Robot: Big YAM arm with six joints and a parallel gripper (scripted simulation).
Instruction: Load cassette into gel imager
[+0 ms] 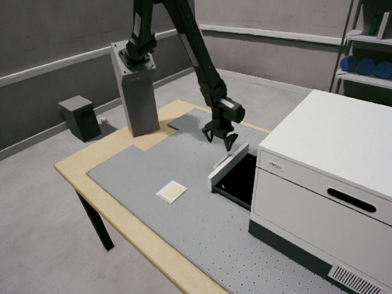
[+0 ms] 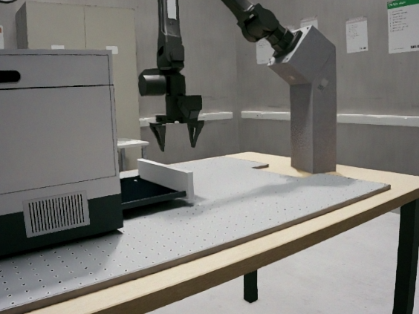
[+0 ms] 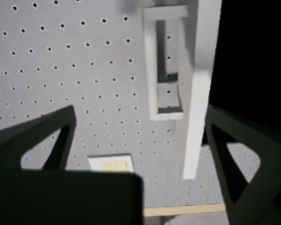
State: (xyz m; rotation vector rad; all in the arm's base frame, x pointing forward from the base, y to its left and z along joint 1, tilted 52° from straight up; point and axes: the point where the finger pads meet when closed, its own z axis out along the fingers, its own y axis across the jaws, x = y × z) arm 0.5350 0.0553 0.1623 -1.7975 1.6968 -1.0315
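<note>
Right now my hand is 70 mm past the cassette, 240 mm to the left of it and 130 mm above it. Round my hand: drawer: 170 mm ahead, 90 mm below.
</note>
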